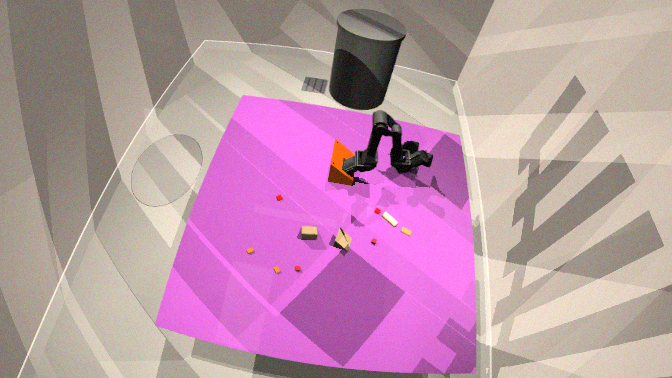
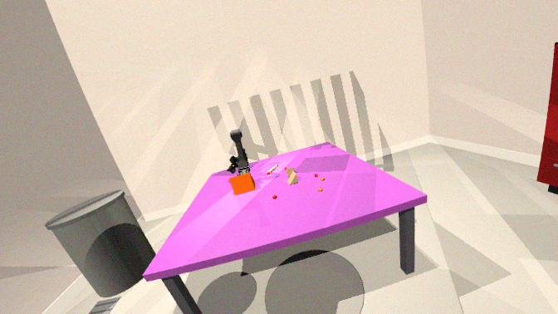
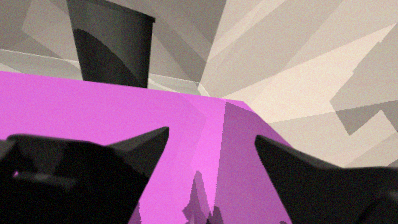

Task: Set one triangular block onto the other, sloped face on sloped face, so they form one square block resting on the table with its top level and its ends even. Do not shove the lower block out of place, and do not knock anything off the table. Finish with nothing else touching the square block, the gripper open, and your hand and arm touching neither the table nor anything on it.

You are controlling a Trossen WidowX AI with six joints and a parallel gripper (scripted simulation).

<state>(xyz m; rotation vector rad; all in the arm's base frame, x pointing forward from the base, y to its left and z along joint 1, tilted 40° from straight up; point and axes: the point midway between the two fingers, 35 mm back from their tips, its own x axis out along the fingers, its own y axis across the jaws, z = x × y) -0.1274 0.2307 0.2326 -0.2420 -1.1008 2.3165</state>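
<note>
Now: gripper tip 480 mm to the left of the triangular block, 480 mm short of it and 80 mm above it. Round my gripper tip: cream bar: 360 mm ahead, 140 mm to the right, 90 mm below; then short tan stick: 410 mm ahead, 90 mm below, 60 mm to the right.
</note>
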